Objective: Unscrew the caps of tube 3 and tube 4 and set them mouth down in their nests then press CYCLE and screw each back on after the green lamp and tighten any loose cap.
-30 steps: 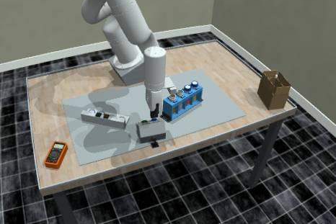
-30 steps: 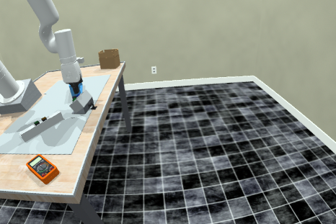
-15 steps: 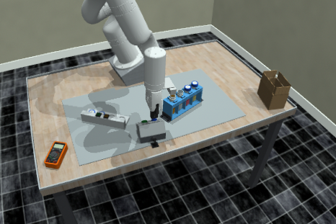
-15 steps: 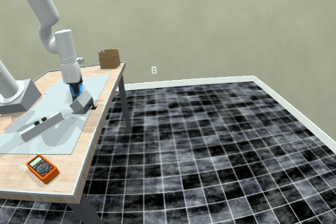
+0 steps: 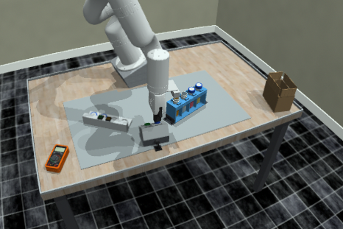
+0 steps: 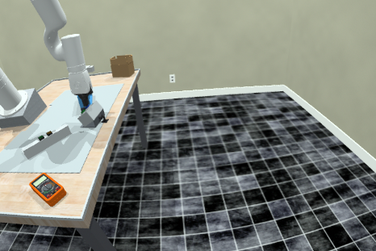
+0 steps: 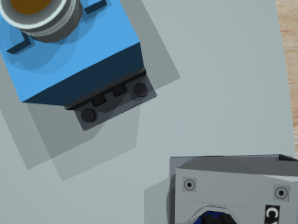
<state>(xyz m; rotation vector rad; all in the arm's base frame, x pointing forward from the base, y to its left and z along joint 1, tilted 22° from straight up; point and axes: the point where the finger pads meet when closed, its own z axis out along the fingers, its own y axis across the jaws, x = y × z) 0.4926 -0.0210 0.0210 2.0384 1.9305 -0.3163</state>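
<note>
Now: the blue key 30 mm below my hand. From my hand the other things lie so: green key (40 mm to the right, 30 mm below); blue-and-white cap (250 mm to the right, 200 mm behind, 80 mm below); key housing (40 mm below, 20 mm to the right, 20 mm ahead).
</note>
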